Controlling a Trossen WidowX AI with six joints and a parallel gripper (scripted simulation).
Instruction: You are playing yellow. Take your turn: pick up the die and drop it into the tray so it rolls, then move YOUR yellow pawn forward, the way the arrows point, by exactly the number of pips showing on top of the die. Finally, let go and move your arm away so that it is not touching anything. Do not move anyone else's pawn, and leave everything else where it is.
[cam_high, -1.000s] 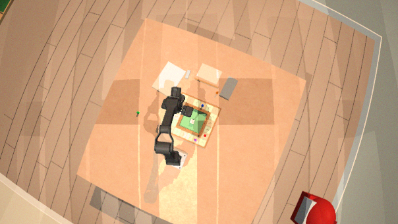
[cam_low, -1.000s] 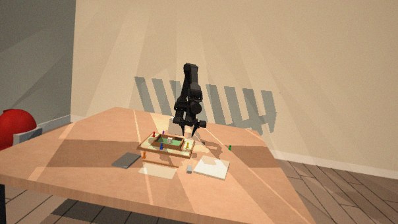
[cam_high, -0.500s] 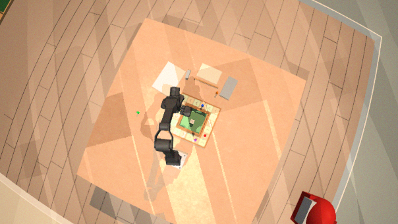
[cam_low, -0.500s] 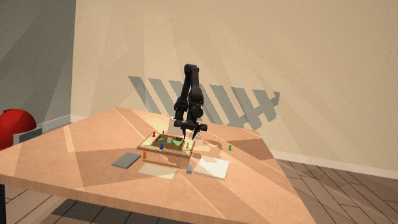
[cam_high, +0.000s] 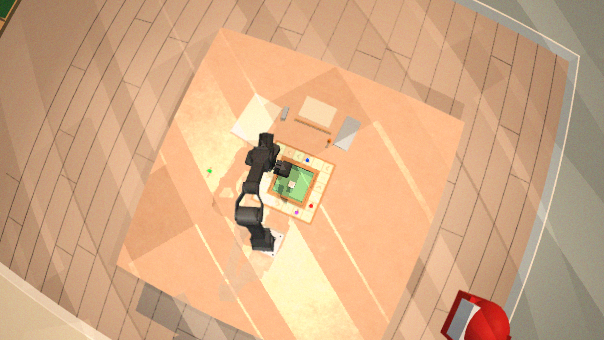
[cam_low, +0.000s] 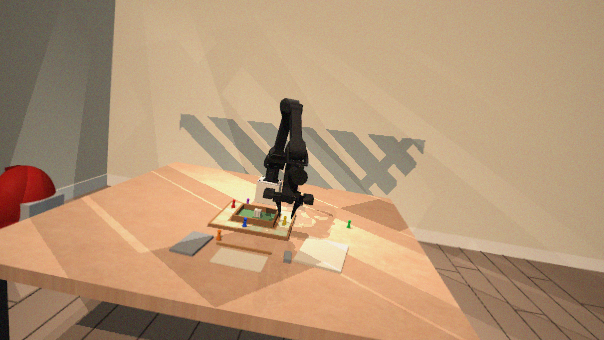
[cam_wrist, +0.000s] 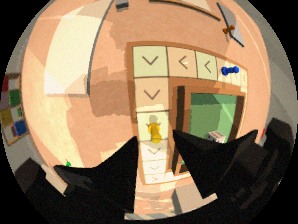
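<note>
My gripper tip is 1 cm above the yellow pawn. From my gripper tip the other things lie so: white die: 11 cm to the right, 4 cm behind, 1 cm below; blue pawn: 13 cm to the right, 9 cm ahead, 1 cm below; green tray: 11 cm to the right, 3 cm below, 2 cm behind.
</note>
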